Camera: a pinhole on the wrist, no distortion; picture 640 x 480 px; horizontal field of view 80.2 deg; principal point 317.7 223.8 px. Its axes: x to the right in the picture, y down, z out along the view. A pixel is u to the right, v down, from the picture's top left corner.
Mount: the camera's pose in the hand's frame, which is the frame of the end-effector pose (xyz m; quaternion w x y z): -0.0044 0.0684 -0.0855 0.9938 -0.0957 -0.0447 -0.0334
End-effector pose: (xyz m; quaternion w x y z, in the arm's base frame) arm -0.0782 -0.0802 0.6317 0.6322 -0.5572 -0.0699 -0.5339
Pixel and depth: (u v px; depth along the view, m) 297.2 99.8 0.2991
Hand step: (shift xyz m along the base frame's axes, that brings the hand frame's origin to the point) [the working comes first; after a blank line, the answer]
In the camera's frame: -0.0161 -0.0976 0.2991

0.1150 0.1995 0.0269
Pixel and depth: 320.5 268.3 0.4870
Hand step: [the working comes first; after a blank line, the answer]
In the camera's frame: 0.0036 0.0570 0.4870

0.3415 0.2766 -0.0220
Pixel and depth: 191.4 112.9 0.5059
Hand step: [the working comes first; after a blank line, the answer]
In the camera's frame: -0.1681 -0.1476 0.5059

0.1424 0.4557 -0.0175
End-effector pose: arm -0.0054 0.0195 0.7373 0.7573 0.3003 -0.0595 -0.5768
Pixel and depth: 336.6 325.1 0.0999
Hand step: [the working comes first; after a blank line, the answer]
In the camera's frame: 0.0050 0.0266 0.0999

0.0899 0.0197 0.0671
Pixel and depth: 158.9 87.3 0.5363
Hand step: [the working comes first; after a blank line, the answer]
In the camera's frame: -0.2241 -0.1926 0.5363

-0.2947 0.0841 0.4399
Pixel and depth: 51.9 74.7 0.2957
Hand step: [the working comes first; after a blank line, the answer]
In the camera's frame: -0.2068 -0.1160 0.2957

-0.1494 0.1453 0.2419
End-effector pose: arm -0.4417 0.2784 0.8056 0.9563 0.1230 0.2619 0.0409
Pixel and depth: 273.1 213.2 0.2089
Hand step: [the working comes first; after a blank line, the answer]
In the camera's frame: -0.0245 -0.0058 0.2089

0.0187 0.0692 0.1474
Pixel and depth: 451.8 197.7 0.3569
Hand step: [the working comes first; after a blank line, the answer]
In the camera's frame: 0.1259 -0.0245 0.3569

0.2185 0.0554 0.2164
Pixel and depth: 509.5 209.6 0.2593
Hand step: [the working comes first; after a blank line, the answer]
In the camera's frame: 0.1309 -0.0097 0.2593

0.1808 0.0738 0.1270
